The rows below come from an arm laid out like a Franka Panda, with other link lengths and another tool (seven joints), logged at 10 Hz.
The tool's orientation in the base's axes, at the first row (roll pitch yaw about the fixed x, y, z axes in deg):
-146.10, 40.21, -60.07
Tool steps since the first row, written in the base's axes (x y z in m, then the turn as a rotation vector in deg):
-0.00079, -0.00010, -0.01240, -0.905, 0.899, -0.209
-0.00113, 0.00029, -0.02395, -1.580, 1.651, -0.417
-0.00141, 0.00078, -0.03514, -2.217, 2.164, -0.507
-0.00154, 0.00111, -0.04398, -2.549, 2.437, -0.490
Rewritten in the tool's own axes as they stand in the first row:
0.00777, 0.00600, 0.00762, -0.805, 0.811, 0.605
0.01484, 0.01119, 0.01515, -1.426, 1.429, 1.149
0.02163, 0.01616, 0.02255, -1.950, 1.988, 1.450
0.02707, 0.02000, 0.02837, -2.268, 2.251, 1.570

